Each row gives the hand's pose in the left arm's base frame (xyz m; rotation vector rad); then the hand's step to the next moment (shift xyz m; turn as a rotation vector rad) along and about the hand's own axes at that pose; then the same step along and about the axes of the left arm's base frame.
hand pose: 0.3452 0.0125 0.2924 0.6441 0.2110 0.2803
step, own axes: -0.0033 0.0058 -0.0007 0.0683 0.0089 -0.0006
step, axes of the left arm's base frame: -0.0044 0.0038 0.0034 0.0624 0.0290 -0.0022
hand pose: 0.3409 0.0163 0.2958 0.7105 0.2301 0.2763
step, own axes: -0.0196 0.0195 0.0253 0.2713 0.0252 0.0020
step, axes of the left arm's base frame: -0.0141 -0.0076 0.0339 0.2510 0.1054 -0.0125
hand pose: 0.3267 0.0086 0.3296 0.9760 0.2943 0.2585
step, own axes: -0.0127 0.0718 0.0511 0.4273 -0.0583 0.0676
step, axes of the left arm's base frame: 0.0005 -0.0053 0.0889 0.4264 0.0638 -0.0681
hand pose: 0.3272 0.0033 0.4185 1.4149 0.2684 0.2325
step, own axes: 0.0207 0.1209 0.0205 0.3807 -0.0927 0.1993
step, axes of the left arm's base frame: 0.0262 0.0045 0.1215 0.4245 -0.0794 -0.0823
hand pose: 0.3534 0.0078 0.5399 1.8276 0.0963 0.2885
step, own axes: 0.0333 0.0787 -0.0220 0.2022 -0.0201 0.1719
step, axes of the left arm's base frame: 0.0201 0.0062 0.0857 0.2393 -0.1121 -0.0321
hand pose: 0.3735 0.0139 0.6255 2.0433 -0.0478 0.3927
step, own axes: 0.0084 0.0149 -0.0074 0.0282 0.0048 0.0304
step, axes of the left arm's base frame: 0.0031 0.0002 0.0184 0.0335 -0.0249 -0.0008
